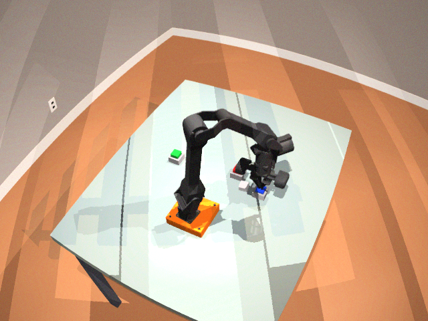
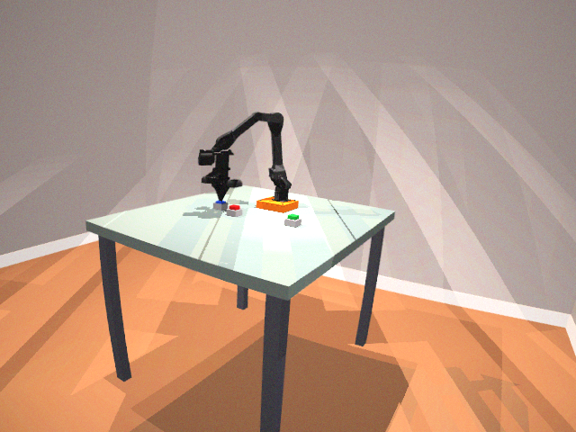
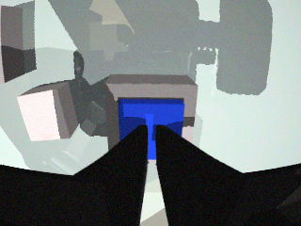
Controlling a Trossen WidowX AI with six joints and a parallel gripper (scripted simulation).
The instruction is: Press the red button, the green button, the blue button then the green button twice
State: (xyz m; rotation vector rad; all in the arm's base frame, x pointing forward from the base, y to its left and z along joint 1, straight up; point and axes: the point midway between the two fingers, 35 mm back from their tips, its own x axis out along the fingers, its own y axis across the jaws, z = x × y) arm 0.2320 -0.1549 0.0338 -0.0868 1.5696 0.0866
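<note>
The blue button lies 10 mm below my gripper tip. Also, from my gripper tip: green button: 20 mm behind, 370 mm to the left; then red button: 40 mm ahead, 120 mm to the left; then small white block: 10 mm behind, 70 mm to the left, 20 mm below.
</note>
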